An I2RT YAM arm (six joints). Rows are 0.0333 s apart.
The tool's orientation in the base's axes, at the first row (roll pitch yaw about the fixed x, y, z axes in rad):
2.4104, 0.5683, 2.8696
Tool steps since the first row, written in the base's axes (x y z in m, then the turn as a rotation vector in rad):
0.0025, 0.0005, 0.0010, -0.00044, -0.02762, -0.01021
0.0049, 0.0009, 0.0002, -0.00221, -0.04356, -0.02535
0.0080, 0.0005, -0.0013, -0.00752, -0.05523, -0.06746
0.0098, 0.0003, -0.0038, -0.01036, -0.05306, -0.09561
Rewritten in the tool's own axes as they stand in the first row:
-0.0025, 0.0006, 0.0011, -0.00040, -0.02815, -0.00864
-0.0039, 0.0001, 0.0031, 0.00557, -0.04938, -0.00868
-0.0057, -0.0015, 0.0056, 0.02991, -0.08180, 0.00849
-0.0058, -0.0033, 0.0081, 0.04785, -0.09546, 0.02571

